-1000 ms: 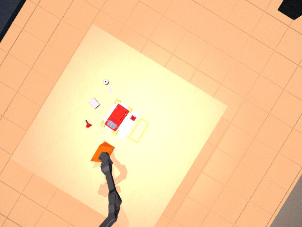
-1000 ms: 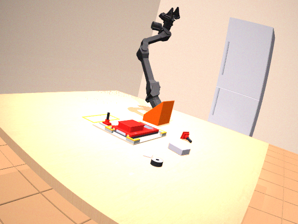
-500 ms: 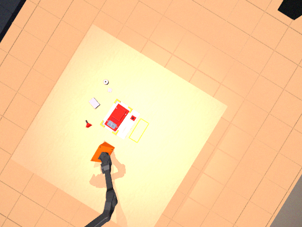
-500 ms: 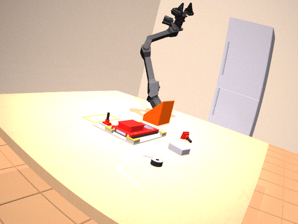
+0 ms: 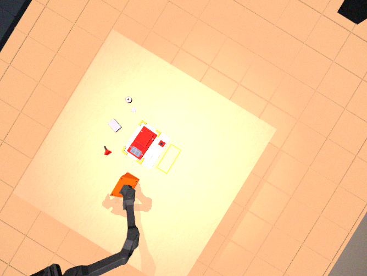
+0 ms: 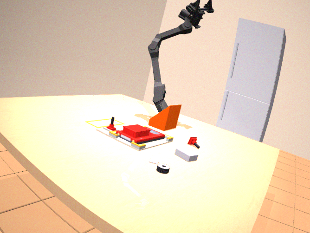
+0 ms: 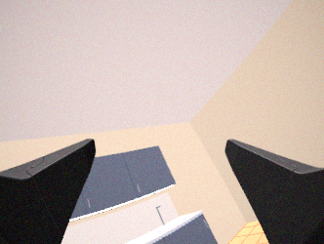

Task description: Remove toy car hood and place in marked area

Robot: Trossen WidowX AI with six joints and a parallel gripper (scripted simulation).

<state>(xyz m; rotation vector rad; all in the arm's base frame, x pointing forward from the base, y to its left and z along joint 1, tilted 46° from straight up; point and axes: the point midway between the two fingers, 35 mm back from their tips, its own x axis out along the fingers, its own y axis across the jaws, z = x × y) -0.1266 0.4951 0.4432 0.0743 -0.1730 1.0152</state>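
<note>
My gripper tip is now 440 mm short of the red hood, 30 mm to the right of it and 720 mm above it. Round my gripper tip: black wheel (600 mm ahead, 260 mm to the left, 750 mm below).
</note>
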